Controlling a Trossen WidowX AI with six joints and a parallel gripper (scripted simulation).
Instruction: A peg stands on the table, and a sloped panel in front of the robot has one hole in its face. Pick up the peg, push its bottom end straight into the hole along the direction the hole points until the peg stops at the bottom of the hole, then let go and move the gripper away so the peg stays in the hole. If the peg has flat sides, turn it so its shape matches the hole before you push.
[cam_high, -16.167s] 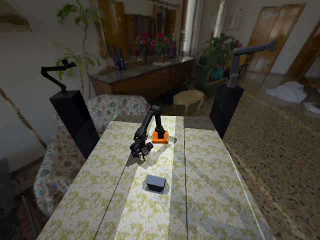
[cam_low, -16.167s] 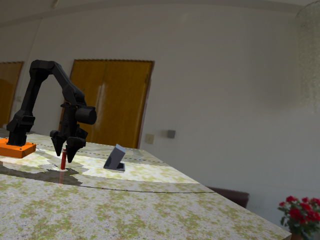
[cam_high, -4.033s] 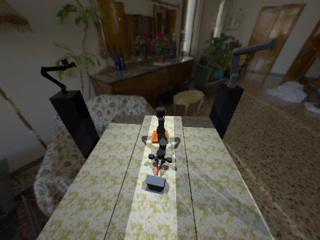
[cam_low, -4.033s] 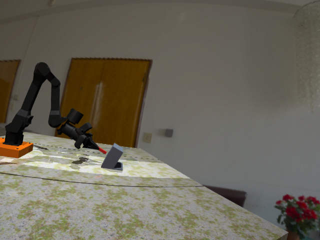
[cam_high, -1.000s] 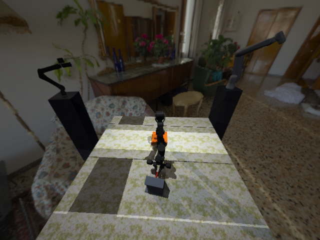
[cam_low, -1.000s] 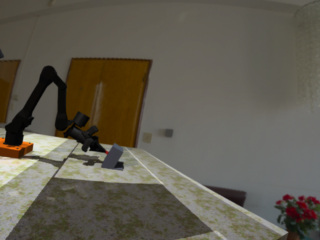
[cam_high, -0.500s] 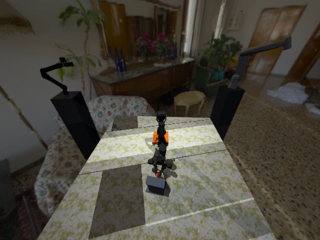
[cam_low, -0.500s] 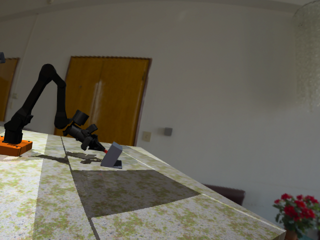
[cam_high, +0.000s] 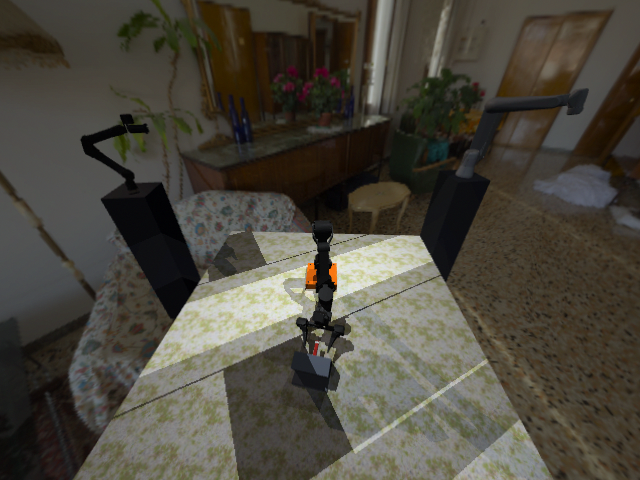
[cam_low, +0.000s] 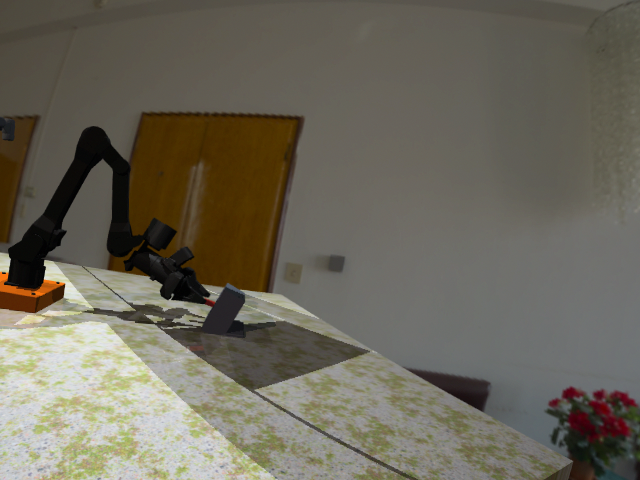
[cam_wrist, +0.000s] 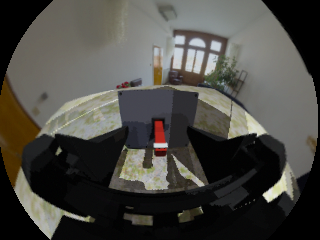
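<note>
Right now the red peg is 10 mm behind my gripper tip. From my gripper tip the other things lie so: dark grey sloped panel 40 mm ahead, 20 mm to the right, 20 mm below.
</note>
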